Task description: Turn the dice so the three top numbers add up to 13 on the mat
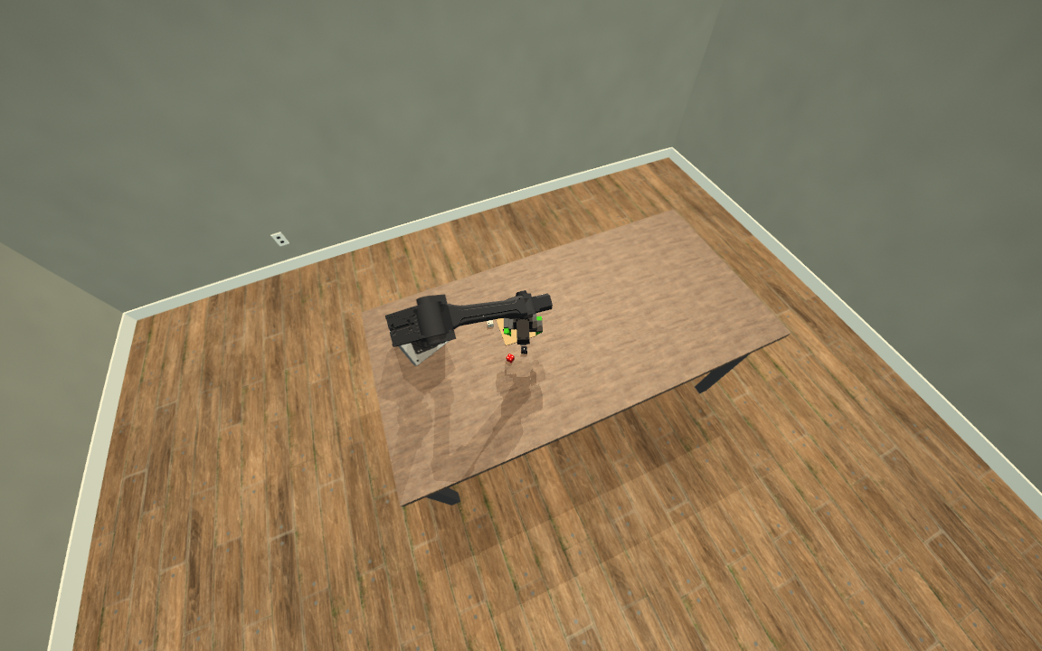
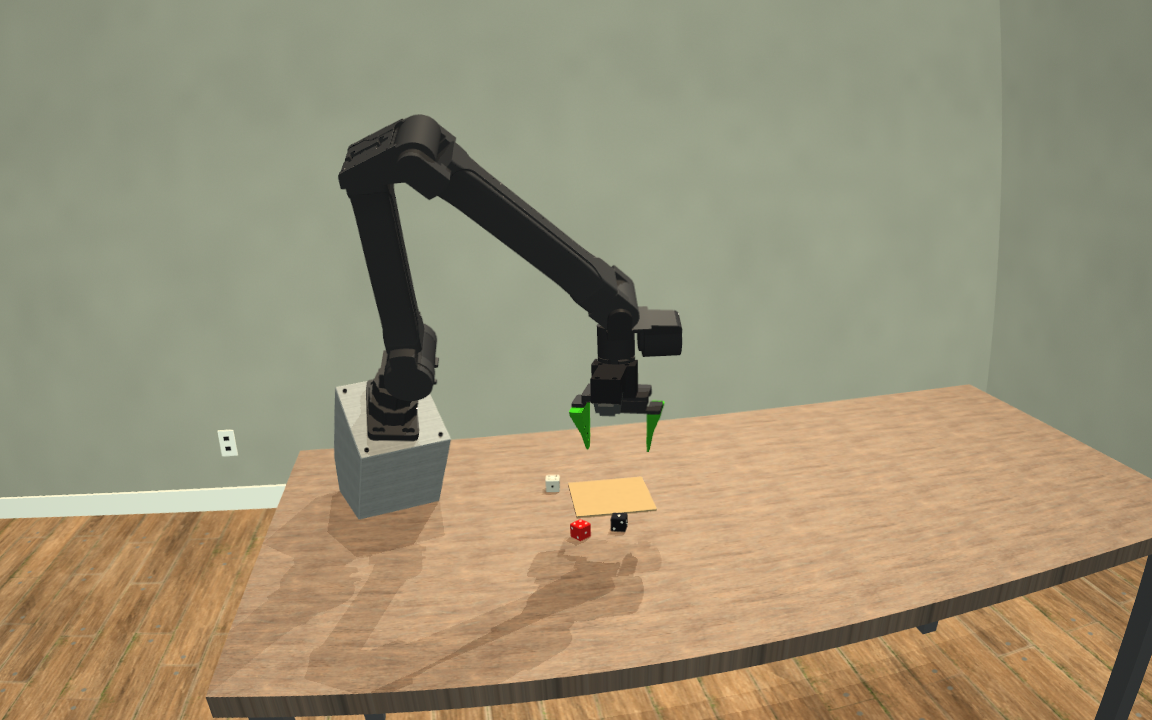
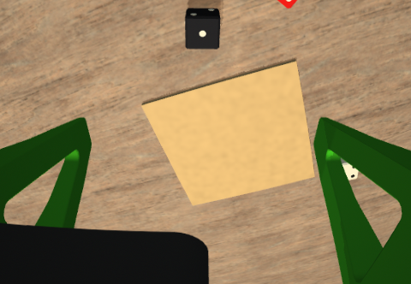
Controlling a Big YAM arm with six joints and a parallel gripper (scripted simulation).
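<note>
My gripper is now 140 mm above the black die. Round my hand: tan mat (30 mm ahead, 120 mm to the left, 150 mm below); then white die (60 mm behind, 190 mm to the left, 140 mm below); then red die (70 mm behind, 140 mm below).
</note>
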